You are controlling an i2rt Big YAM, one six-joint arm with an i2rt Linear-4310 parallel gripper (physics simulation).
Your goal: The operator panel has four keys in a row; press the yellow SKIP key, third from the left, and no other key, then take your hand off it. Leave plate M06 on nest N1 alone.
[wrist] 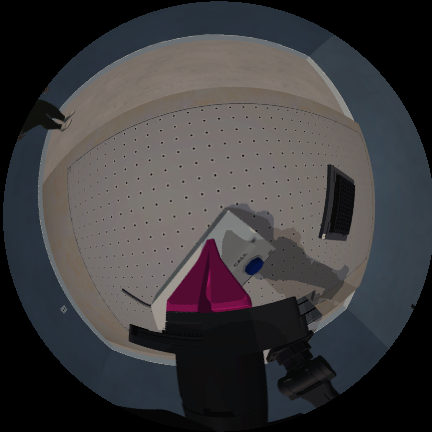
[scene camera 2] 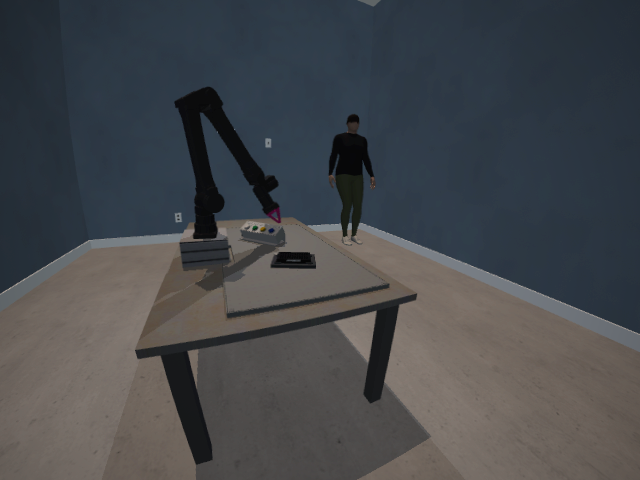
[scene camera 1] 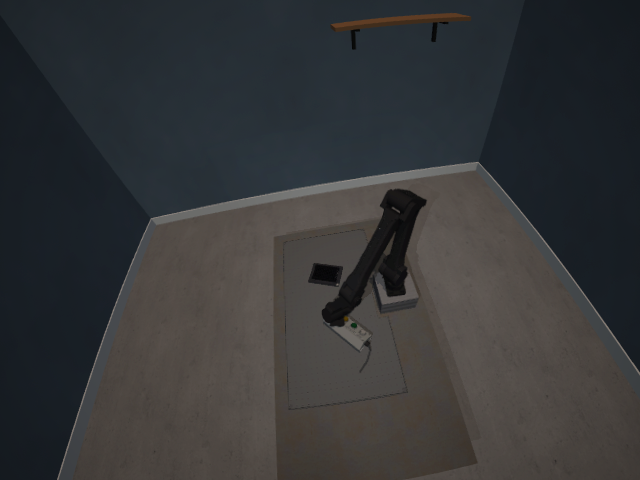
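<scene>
The pale operator panel lies obliquely on the perforated board. Its yellow key stands between the green key and the blue key; the white key is at the cable end. My gripper is shut and empty, its magenta tips above the panel's blue-key end, beyond the key row in the second scene view. The fingers hide the yellow key in the wrist view. The black plate sits on its dark nest.
The arm's base stands on a layered block beside the board. A cable leaves the panel. A person stands beyond the table.
</scene>
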